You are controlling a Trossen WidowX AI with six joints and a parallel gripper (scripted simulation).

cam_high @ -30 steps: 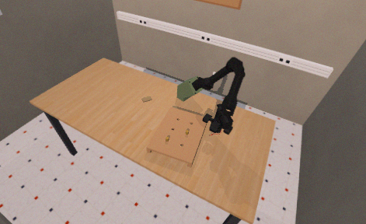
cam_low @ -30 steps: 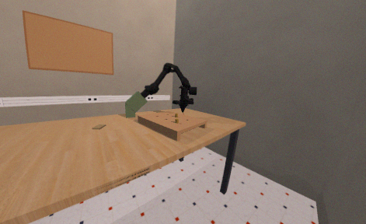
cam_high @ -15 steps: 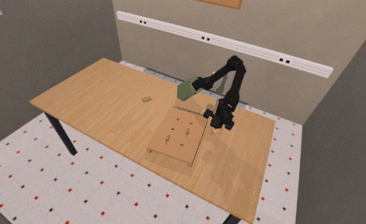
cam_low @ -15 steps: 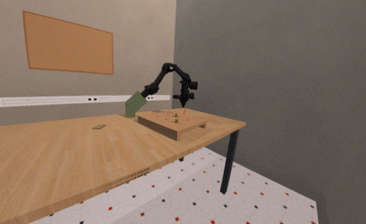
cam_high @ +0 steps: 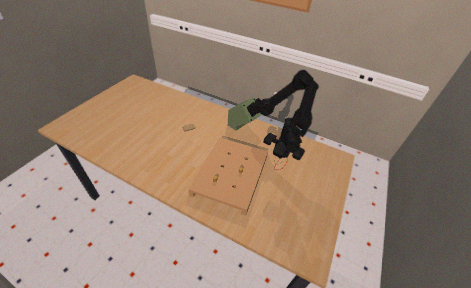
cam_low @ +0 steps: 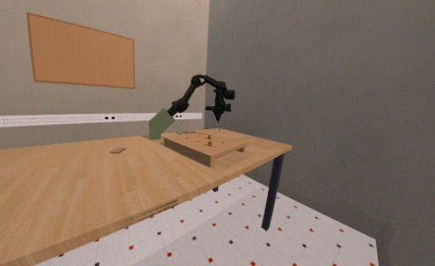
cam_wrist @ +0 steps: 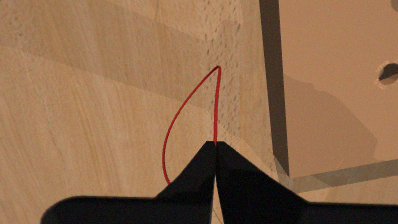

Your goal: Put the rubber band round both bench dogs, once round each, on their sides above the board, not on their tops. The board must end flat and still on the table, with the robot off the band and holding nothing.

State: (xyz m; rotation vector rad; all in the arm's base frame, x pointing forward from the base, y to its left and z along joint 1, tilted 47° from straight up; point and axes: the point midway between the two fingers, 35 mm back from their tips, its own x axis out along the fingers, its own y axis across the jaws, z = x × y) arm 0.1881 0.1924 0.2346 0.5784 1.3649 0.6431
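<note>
Now: the wooden board 15 cm ahead of my hand, 18 cm to the right of it and 14 cm below it. Also, from my hand: small tan piece 4 cm ahead, 60 cm to the right, 17 cm below.
</note>
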